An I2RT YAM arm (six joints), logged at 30 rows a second.
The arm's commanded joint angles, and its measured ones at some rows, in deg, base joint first. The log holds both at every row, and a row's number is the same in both.
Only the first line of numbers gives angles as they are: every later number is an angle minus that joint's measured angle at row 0.
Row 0, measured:
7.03, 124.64, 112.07, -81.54, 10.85, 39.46
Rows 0 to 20, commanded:
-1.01, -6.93, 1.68, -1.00, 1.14, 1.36
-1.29, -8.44, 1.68, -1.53, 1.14, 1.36
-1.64, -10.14, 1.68, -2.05, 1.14, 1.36
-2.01, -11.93, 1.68, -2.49, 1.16, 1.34
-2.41, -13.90, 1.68, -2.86, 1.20, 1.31
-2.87, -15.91, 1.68, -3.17, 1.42, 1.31
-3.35, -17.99, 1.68, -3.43, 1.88, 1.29
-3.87, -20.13, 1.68, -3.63, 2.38, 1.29
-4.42, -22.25, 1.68, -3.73, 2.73, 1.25
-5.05, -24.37, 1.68, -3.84, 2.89, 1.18
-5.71, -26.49, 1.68, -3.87, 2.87, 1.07
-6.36, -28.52, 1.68, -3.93, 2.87, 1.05
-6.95, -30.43, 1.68, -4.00, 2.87, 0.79
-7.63, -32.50, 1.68, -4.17, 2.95, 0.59
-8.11, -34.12, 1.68, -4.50, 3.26, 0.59
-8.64, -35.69, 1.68, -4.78, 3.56, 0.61
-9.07, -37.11, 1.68, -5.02, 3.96, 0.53
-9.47, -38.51, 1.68, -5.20, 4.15, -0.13
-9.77, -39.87, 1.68, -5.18, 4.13, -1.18
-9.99, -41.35, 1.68, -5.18, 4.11, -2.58
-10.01, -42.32, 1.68, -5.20, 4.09, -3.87
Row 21, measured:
-9.51, -39.65, 0.50, -5.31, 2.71, -0.46
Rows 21 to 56, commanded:
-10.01, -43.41, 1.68, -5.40, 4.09, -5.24
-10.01, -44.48, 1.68, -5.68, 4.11, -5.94
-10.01, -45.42, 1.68, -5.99, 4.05, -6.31
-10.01, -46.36, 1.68, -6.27, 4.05, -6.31
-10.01, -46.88, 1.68, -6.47, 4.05, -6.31
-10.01, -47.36, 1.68, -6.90, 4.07, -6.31
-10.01, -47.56, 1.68, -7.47, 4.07, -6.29
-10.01, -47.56, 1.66, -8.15, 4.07, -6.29
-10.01, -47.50, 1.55, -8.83, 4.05, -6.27
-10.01, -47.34, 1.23, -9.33, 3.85, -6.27
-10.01, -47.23, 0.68, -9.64, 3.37, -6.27
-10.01, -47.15, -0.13, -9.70, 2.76, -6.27
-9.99, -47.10, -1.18, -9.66, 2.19, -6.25
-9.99, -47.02, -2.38, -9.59, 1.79, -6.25
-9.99, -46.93, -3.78, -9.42, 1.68, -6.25
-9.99, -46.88, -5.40, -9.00, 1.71, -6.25
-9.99, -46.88, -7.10, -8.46, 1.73, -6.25
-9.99, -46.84, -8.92, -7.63, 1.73, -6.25
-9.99, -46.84, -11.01, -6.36, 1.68, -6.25
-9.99, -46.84, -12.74, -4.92, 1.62, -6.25
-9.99, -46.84, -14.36, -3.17, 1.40, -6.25
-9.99, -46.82, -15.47, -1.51, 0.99, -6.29
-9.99, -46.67, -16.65, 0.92, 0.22, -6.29
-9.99, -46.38, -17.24, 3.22, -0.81, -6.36
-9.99, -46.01, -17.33, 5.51, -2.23, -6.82
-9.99, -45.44, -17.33, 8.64, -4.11, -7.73
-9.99, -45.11, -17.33, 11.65, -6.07, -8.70
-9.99, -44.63, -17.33, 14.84, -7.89, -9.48
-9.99, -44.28, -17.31, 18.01, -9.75, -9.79
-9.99, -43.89, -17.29, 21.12, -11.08, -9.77
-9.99, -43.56, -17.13, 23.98, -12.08, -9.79
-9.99, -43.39, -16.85, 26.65, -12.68, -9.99
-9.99, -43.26, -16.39, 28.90, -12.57, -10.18
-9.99, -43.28, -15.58, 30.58, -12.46, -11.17
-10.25, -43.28, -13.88, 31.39, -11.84, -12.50
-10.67, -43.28, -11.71, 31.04, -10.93, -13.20
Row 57, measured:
-9.71, -42.69, -16.76, 30.03, -10.49, -10.14
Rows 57 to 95, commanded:
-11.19, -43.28, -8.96, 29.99, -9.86, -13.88
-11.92, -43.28, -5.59, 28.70, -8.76, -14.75
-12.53, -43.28, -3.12, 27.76, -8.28, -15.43
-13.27, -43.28, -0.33, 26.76, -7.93, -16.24
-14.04, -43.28, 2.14, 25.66, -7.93, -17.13
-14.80, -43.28, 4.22, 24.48, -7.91, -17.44
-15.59, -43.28, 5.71, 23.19, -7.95, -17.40
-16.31, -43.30, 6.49, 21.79, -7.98, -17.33
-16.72, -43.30, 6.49, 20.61, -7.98, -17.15
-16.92, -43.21, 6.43, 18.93, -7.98, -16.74
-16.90, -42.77, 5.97, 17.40, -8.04, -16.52
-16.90, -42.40, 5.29, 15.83, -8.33, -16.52
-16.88, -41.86, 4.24, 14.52, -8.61, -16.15
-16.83, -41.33, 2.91, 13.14, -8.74, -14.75
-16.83, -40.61, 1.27, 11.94, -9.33, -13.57
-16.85, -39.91, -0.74, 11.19, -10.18, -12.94
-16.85, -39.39, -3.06, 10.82, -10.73, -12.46
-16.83, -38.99, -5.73, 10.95, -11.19, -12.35
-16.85, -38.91, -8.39, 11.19, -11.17, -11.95
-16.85, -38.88, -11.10, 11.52, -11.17, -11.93
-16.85, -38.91, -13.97, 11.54, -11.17, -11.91
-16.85, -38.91, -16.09, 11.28, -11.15, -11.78
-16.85, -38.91, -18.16, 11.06, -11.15, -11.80
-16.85, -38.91, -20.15, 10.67, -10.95, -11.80
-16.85, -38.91, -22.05, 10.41, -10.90, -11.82
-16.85, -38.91, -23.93, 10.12, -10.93, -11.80
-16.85, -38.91, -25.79, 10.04, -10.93, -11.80
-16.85, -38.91, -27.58, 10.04, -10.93, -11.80
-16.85, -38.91, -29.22, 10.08, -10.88, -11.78
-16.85, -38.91, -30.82, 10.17, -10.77, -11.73
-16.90, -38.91, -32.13, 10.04, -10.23, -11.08
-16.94, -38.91, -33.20, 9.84, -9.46, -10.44
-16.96, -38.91, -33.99, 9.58, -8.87, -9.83
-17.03, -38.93, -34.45, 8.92, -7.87, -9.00
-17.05, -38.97, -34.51, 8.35, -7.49, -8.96
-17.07, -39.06, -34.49, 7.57, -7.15, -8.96
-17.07, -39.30, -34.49, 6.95, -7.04, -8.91
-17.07, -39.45, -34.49, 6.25, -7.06, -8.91
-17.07, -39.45, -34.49, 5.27, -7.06, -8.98
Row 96, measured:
-16.75, -37.20, -34.58, 6.23, -8.76, -9.51
